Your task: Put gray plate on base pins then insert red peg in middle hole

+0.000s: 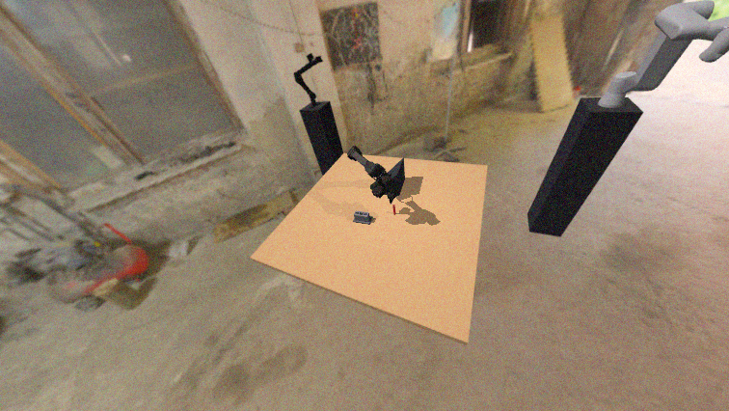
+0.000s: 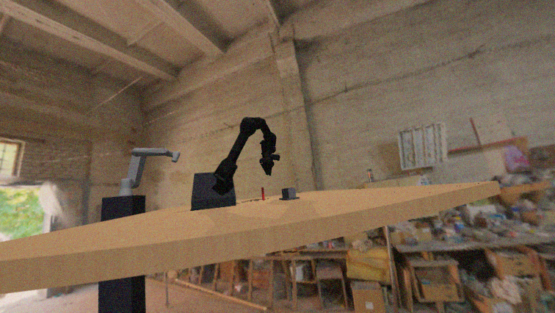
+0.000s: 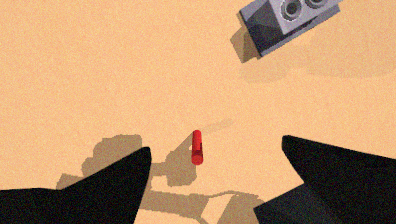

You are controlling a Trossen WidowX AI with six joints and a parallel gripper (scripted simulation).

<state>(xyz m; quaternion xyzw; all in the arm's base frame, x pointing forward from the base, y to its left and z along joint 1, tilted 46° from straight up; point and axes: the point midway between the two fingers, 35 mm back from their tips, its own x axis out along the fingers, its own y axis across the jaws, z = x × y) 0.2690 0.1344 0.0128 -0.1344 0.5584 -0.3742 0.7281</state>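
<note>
Right now my gripper tip is 11 cm above the red peg, 4 cm to the right of it and 4 cm past it. Round my gripper tip: gray plate 16 cm to the right, 10 cm below, 6 cm ahead; then dark base 16 cm to the right, 14 cm below, 6 cm ahead.
</note>
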